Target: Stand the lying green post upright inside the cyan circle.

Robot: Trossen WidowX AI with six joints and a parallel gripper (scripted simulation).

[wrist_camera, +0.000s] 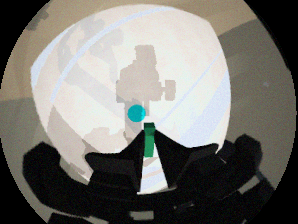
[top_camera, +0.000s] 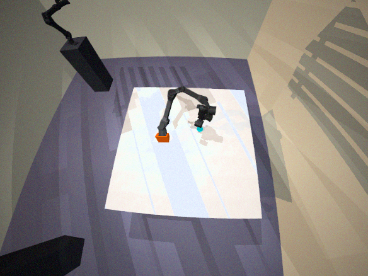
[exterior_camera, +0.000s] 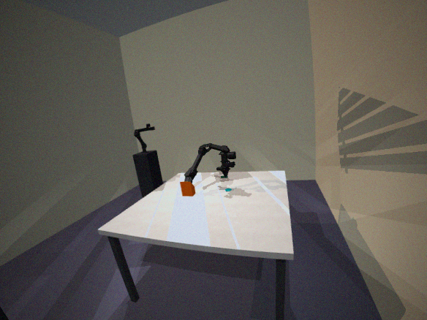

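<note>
My gripper tip is 13 cm above the cyan circle and 1 cm to the right of it. From my gripper tip the other things lie so: small green post (2 cm behind, 1 cm to the left).
</note>
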